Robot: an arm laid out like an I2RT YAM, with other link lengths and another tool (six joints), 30 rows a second.
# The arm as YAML. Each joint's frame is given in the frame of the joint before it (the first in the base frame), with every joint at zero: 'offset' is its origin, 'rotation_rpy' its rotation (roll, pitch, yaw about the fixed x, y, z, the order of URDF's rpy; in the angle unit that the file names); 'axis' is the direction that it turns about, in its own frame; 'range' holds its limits. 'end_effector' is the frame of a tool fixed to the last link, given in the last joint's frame.
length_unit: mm
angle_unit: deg
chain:
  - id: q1
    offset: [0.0, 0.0, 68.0]
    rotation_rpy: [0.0, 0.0, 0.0]
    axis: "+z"
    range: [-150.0, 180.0]
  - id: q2
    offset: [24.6, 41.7, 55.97]
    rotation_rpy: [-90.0, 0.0, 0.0]
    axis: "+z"
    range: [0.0, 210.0]
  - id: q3
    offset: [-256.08, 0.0, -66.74]
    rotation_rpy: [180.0, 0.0, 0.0]
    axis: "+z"
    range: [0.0, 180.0]
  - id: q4
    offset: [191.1, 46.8, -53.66]
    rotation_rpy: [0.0, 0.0, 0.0]
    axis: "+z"
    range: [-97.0, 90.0]
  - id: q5
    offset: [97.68, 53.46, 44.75]
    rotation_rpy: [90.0, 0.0, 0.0]
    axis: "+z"
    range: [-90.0, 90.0]
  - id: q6
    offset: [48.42, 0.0, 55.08]
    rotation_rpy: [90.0, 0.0, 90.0]
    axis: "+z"
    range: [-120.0, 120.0]
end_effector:
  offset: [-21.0, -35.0, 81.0]
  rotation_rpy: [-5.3, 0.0, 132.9]
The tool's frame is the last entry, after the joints.
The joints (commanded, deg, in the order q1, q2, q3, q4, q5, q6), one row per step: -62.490, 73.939, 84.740, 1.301, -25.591, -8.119; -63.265, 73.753, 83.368, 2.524, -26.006, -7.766; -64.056, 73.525, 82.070, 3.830, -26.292, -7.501; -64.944, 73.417, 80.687, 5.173, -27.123, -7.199; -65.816, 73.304, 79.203, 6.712, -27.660, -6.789; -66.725, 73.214, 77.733, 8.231, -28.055, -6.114; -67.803, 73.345, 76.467, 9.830, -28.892, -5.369; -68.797, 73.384, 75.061, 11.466, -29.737, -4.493; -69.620, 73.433, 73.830, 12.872, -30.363, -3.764; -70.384, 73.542, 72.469, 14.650, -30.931, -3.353; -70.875, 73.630, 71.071, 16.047, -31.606, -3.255
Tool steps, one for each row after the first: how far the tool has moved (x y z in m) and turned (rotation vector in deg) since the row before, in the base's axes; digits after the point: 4 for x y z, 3 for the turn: -0.0029, -0.0028, -0.0038, 0.206, -0.146, -0.303; -0.0034, -0.0024, -0.0028, -0.031, -0.207, -0.461; -0.0029, -0.0025, -0.0041, 0.098, -0.047, -0.018; -0.0033, -0.0029, -0.0040, 0.118, -0.209, -0.269; -0.0038, -0.0034, -0.0039, 0.361, -0.383, -0.393; -0.0039, -0.0037, -0.0037, 0.316, -0.358, -0.116; -0.0038, -0.0030, -0.0040, 0.426, -0.426, 0.002; -0.0032, -0.0027, -0.0037, 0.391, -0.356, -0.069; -0.0029, -0.0026, -0.0038, -0.020, -0.233, -0.129; -0.0012, -0.0017, -0.0054, 0.107, 0.119, 0.185
